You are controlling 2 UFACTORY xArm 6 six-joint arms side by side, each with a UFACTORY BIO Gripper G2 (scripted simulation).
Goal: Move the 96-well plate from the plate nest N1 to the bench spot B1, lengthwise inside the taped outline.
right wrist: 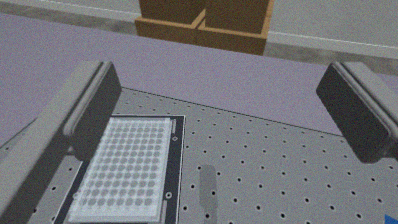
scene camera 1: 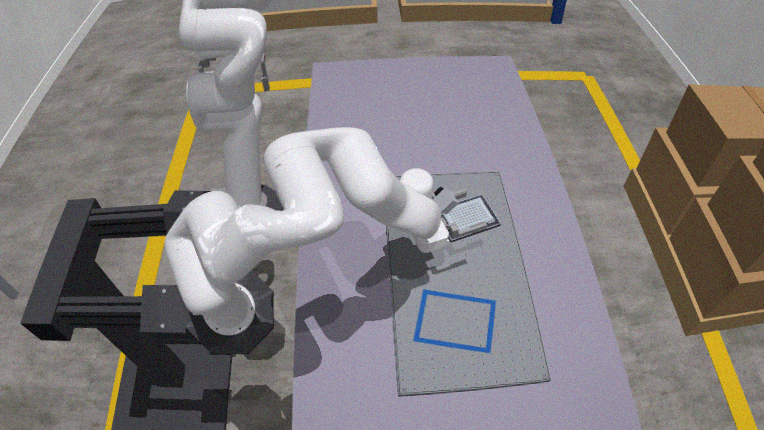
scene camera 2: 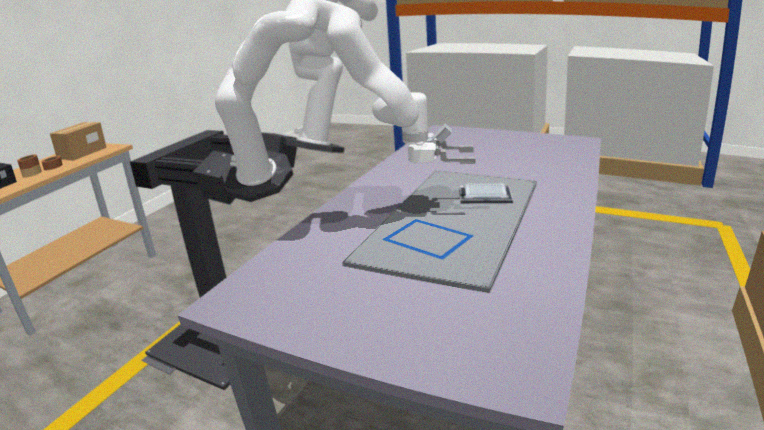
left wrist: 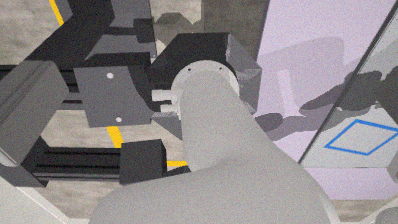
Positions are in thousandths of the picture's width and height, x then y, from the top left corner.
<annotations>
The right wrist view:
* clear 96-well plate: 363,636
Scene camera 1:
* my right gripper: 622,485
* clear 96-well plate: 626,494
</annotations>
